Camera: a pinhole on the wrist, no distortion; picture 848 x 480 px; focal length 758.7 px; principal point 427.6 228.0 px. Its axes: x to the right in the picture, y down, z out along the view. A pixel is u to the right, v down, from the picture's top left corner.
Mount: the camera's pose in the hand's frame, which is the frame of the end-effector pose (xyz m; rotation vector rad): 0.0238 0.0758 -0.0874 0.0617 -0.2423 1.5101
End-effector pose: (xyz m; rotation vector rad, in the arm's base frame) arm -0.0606 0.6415 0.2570 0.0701 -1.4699 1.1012
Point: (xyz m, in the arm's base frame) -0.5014 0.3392 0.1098
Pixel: 721 404
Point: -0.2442 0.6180 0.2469
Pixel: 686 135
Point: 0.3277 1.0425 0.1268
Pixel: behind the camera
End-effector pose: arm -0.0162 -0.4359 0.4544 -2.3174 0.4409 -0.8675
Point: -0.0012 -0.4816 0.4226
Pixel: 406 176
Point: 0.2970 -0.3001 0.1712
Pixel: 548 136
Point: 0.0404 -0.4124 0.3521
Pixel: 448 297
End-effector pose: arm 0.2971 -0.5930 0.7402 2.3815 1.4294 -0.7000
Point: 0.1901 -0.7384 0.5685
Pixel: 349 314
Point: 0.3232 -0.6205 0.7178
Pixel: 316 273
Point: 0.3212 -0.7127 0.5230
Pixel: 594 112
